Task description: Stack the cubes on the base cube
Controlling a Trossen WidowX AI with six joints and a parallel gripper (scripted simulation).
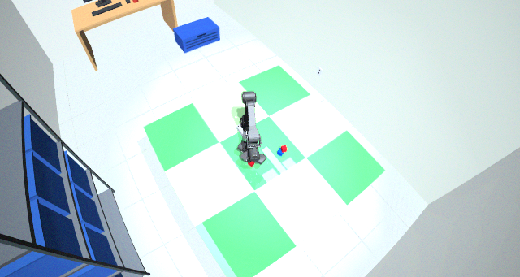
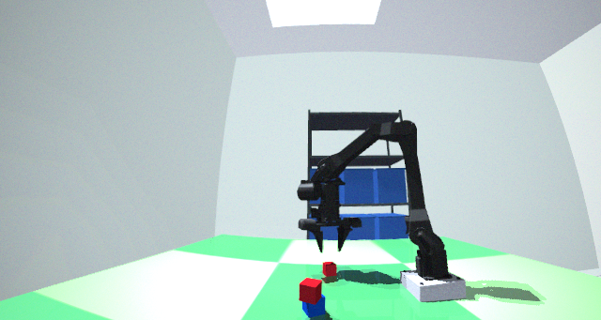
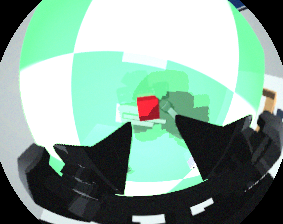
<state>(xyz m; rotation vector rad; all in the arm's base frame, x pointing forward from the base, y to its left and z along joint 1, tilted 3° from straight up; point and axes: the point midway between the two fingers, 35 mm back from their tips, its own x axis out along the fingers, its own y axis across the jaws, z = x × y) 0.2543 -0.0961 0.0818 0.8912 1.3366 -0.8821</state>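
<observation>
The red cube is 20 mm ahead of my gripper tip, 230 mm to the left of it and 20 mm below it. From my gripper tip the other things lie so: blue base cube (20 mm ahead, 210 mm to the left, 50 mm below).
</observation>
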